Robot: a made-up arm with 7 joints.
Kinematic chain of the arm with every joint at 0, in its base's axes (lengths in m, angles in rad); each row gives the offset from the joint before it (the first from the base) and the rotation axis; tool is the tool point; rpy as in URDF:
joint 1: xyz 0 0 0.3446 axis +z
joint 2: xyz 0 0 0 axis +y
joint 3: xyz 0 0 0.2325 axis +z
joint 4: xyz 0.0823 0 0 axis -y
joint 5: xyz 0.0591 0 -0.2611 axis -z
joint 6: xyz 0 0 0 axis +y
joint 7: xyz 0.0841 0 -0.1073 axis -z
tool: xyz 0 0 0 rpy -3.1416 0 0
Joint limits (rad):
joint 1: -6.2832..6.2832
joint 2: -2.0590..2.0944
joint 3: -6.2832..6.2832
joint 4: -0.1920..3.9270
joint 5: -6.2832..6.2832
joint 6: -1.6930..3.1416
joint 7: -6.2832..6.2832
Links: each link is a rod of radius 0.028 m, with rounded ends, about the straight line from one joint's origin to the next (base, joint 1, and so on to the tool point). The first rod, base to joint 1, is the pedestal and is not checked.
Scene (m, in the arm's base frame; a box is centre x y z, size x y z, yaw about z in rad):
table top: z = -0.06
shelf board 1: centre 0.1 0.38 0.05 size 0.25 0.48 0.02 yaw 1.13
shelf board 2: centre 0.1 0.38 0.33 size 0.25 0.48 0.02 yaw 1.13
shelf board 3: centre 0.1 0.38 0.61 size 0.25 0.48 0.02 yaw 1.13
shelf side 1: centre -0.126 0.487 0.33 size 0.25 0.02 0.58 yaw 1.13
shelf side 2: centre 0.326 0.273 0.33 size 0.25 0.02 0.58 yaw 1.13
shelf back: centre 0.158 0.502 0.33 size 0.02 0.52 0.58 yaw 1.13
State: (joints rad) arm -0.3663 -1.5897 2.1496 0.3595 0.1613 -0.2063 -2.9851
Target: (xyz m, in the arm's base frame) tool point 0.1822 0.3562 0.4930
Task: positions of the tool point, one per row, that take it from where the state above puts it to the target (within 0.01 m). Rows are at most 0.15 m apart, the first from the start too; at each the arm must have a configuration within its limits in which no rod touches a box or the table.
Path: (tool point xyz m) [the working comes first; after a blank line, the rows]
Joints at the target: -0.5723 -1.4315 1.3125 0.6614 0.3303 -0.2504 -2.9851
Straight joint move there: touches shelf board 2.

1: 0.1957 0.1773 0.2301
2: 0.1994 0.0812 0.3147
3: 0.1868 0.1216 0.3530
4: 0.1621 0.1495 0.3989
5: 0.1277 0.1610 0.4474
6: 0.0869 0.1542 0.4930
7: 0.1194 0.2299 0.4919
8: 0.1518 0.2977 0.4893
9: 0.1822 0.3562 0.4930

